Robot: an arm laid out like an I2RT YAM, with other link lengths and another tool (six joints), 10 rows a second.
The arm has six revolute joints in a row. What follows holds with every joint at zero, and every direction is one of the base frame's.
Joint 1 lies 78.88 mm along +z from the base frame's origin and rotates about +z.
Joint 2 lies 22.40 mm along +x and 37.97 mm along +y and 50.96 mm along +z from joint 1 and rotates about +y.
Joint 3 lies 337.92 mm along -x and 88.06 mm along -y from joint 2 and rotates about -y.
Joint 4 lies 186.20 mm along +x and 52.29 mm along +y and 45.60 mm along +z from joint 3 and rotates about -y.
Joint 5 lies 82.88 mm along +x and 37.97 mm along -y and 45.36 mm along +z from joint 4 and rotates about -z.
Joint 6 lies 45.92 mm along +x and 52.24 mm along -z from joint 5 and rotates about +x.
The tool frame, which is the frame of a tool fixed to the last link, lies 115.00 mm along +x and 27.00 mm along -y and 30.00 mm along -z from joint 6; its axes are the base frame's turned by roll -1.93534, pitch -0.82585 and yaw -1.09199 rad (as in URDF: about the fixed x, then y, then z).
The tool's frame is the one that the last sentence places.
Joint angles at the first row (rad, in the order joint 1, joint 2, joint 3, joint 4, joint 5, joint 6):
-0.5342 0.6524 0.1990 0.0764 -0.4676 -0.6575
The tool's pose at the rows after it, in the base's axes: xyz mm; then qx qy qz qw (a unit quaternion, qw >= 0):
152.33 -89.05 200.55 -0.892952 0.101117 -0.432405 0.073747
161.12 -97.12 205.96 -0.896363 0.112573 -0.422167 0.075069
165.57 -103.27 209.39 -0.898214 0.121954 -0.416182 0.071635
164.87 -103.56 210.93 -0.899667 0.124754 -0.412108 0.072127
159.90 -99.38 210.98 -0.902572 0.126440 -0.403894 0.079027
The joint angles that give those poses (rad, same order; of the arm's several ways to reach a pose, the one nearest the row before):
-0.5331 0.7315 0.2482 0.0840 -0.4630 -0.6363
-0.5337 0.7965 0.2866 0.0875 -0.4480 -0.6285
-0.5338 0.8303 0.3131 0.0823 -0.4294 -0.6251
-0.5338 0.8280 0.3333 0.0505 -0.4255 -0.6244
-0.5338 0.8034 0.3626 -0.0234 -0.4320 -0.6213

